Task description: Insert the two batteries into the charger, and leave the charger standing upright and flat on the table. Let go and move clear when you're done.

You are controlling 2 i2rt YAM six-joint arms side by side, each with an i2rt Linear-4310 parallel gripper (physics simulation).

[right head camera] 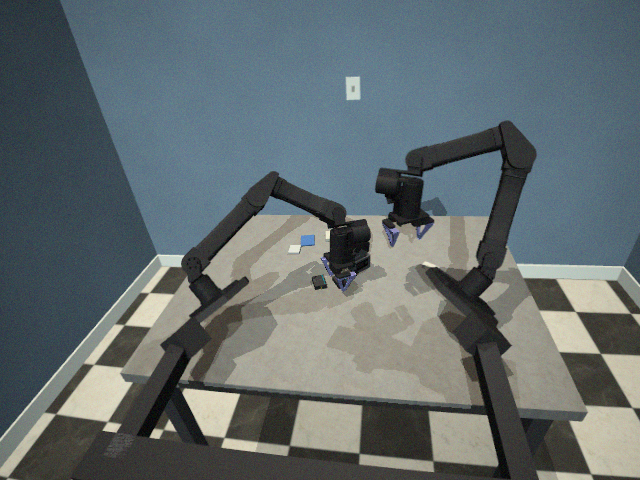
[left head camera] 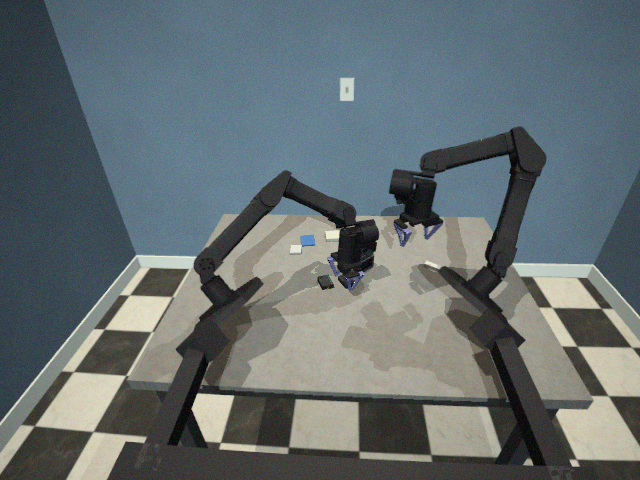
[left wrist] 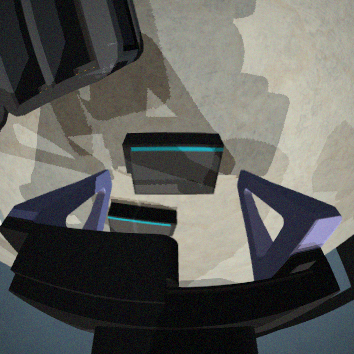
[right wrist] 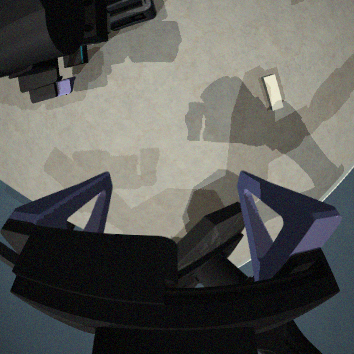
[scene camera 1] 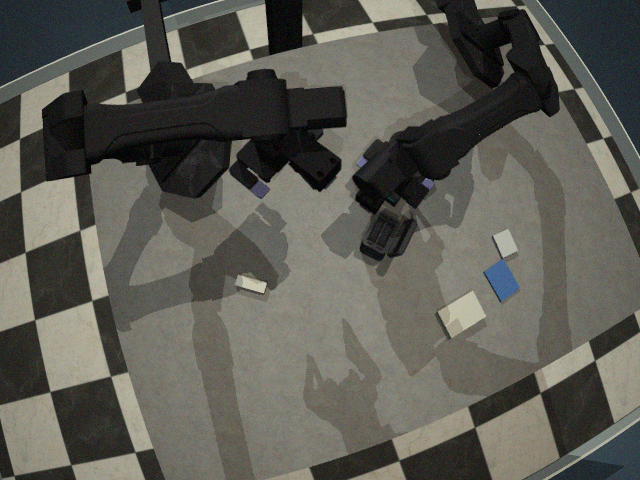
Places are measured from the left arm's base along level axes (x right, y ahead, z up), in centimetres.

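Pixels of known places: left gripper, fingertip midpoint: (right head camera: 337, 282) (left head camera: 343, 282) (left wrist: 174, 176); right gripper, fingertip midpoint: (right head camera: 405, 242) (left head camera: 414, 242) (right wrist: 174, 178) (scene camera 1: 280, 171); left arm's base at its link origin: (right head camera: 214, 300) (left head camera: 226, 302) (scene camera 1: 479, 40); right arm's base at its link origin: (right head camera: 464, 294) (left head camera: 474, 292) (right wrist: 204, 262).
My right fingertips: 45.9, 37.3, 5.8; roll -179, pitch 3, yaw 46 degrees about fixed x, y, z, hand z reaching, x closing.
Note:
For each thing: its top centre in the pictures, then the offset to it from my right fingertips, as dx, dy, dz.
- black battery with a teal stripe, top centre: (left wrist: 172, 171) (right wrist: 71, 48) -20.7, -3.7, -17.3
- battery at its top centre: (left wrist: 140, 232) (right head camera: 318, 280) (left head camera: 325, 280) -27.5, -7.0, -17.3
- white block at its top centre: (scene camera 1: 505, 243) (left head camera: 295, 248) (right head camera: 294, 248) -45.3, +8.6, -17.9
- blue block at its top centre: (scene camera 1: 502, 279) (left head camera: 307, 239) (right head camera: 307, 239) -43.4, +16.3, -18.2
- larger cream block at its top centre: (scene camera 1: 462, 314) (left head camera: 336, 234) -33.1, +22.6, -17.3
- small cream bar at its top centre: (right wrist: 273, 92) (scene camera 1: 250, 283) (left head camera: 432, 264) +6.9, +14.2, -17.6
The dark charger (right head camera: 361, 262) (scene camera 1: 379, 235) (left wrist: 107, 45) (right wrist: 131, 14) stands on the table with its lid open and two slots showing. One black battery with a teal stripe (left wrist: 175, 172) lies between my left fingertips in the left wrist view. The other battery (left head camera: 325, 282) (right head camera: 318, 282) (left wrist: 145, 220) is near one left finger, partly covered by the gripper body in the left wrist view. My left gripper (left head camera: 343, 279) (right head camera: 335, 277) (scene camera 1: 394, 173) is open, low beside the charger, holding neither battery. My right gripper (left head camera: 415, 240) (right head camera: 406, 241) (right wrist: 174, 178) is open and empty, high above the table.
A white block (scene camera 1: 505, 243), a blue block (scene camera 1: 501, 280) and a larger cream block (scene camera 1: 461, 314) lie at the lower right of the scene view. A small cream bar (scene camera 1: 251, 284) (right wrist: 273, 92) (left head camera: 432, 265) lies apart from them, nearer the right arm's base.

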